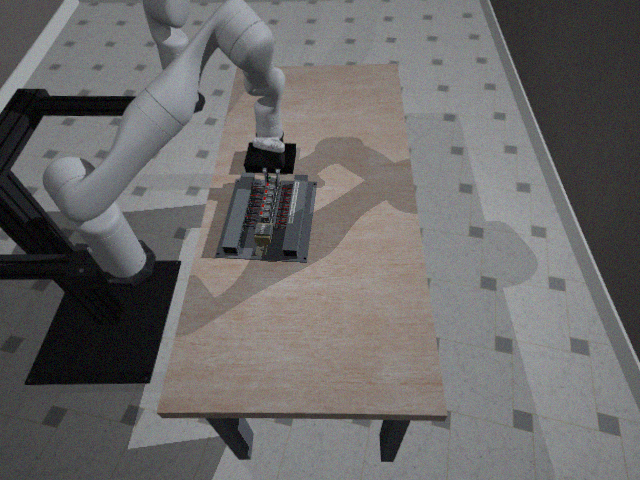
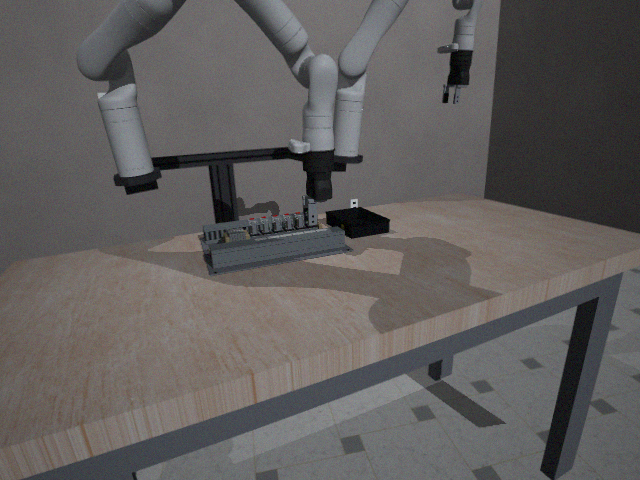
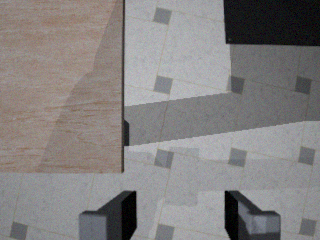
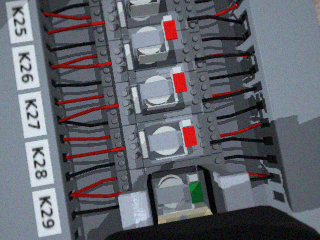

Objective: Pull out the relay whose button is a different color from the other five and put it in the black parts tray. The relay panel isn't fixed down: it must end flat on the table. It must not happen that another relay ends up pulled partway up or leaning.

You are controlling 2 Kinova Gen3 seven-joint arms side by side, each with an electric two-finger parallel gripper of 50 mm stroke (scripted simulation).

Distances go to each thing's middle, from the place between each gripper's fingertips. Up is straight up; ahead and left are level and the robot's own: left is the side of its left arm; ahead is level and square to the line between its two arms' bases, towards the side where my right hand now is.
Now: the green-button relay (image 4: 178, 192) 1 cm below my right hand (image 2: 310, 222). Also, from my right hand: black parts tray (image 2: 357, 222): 3 cm behind, 15 cm to the left, 4 cm below; then grey relay panel (image 1: 286, 238): 1 cm behind, 10 cm to the right, 4 cm below.
Now: the black parts tray 56 cm to the right of my left hand (image 2: 450, 103), 33 cm below it and 27 cm ahead of it. Also, from my left hand: green-button relay (70 cm to the right, 30 cm below, 30 cm ahead); grey relay panel (81 cm to the right, 32 cm below, 29 cm ahead).
